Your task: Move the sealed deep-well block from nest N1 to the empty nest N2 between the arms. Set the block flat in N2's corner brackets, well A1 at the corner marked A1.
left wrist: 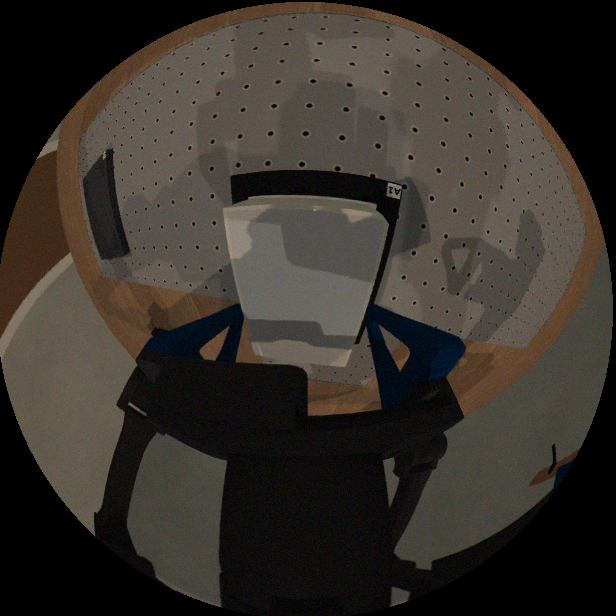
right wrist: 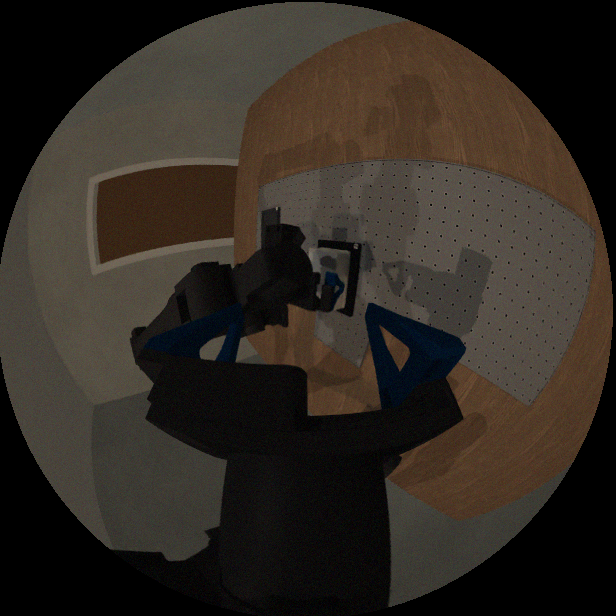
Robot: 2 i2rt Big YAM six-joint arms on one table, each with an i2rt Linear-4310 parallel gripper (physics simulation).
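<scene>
The sealed deep-well block, pale grey with a flat top, sits in a black nest frame on the perforated board. A small A1 label marks the frame's far right corner. My left gripper is open, with its blue fingers on either side of the block's near end, close above it. My right gripper is open and empty, well back from the block over the wooden table top. In the right wrist view the left arm covers part of the block.
A second black bracket piece stands at the board's left edge. The wooden table rim runs around the board. A brown panel is on the wall beyond the table.
</scene>
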